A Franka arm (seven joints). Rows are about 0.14 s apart.
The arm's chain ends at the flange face. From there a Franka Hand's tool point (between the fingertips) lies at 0.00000 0.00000 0.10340 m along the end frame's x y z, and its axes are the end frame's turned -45 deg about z.
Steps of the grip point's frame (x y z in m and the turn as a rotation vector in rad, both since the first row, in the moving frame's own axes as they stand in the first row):
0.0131 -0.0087 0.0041 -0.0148 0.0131 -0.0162
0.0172 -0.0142 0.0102 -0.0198 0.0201 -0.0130
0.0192 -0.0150 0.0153 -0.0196 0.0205 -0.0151
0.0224 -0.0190 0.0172 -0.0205 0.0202 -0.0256
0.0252 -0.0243 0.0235 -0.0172 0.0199 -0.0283
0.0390 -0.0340 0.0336 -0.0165 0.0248 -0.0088
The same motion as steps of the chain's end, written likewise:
0.0011 -0.0155 0.0041 -0.0012 0.0197 -0.0162
-0.0008 -0.0222 0.0102 0.0002 0.0282 -0.0130
0.0000 -0.0241 0.0153 0.0006 0.0284 -0.0151
-0.0006 -0.0293 0.0172 -0.0002 0.0288 -0.0256
-0.0021 -0.0348 0.0235 0.0019 0.0262 -0.0283
0.0005 -0.0510 0.0336 0.0059 0.0292 -0.0088

